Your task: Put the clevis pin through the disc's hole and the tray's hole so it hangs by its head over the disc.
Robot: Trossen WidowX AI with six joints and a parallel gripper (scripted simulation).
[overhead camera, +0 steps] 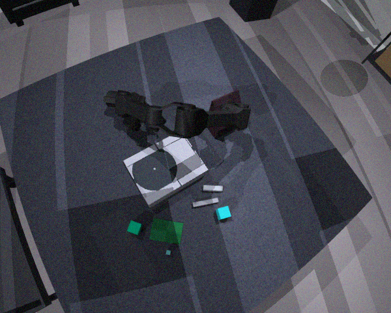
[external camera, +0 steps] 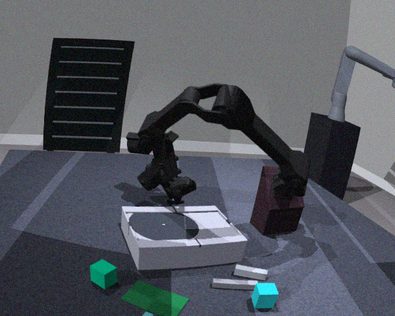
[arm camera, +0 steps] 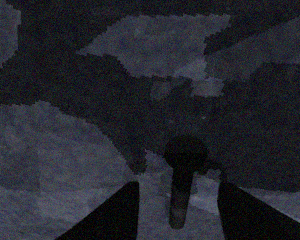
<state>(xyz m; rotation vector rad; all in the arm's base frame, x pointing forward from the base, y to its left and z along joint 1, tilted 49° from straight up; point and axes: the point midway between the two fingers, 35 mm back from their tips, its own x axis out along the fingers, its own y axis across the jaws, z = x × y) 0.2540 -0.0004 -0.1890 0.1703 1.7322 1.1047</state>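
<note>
The clevis pin lies right at my gripper tip. The rest, counted from my gripper tip: rimmed steel tray: 240 mm to the left, 30 mm ahead, 30 mm above; green cube: 400 mm to the left, 210 mm ahead, 10 mm above; dark aluminium disc: 230 mm to the left, 70 mm ahead, 50 mm above.
</note>
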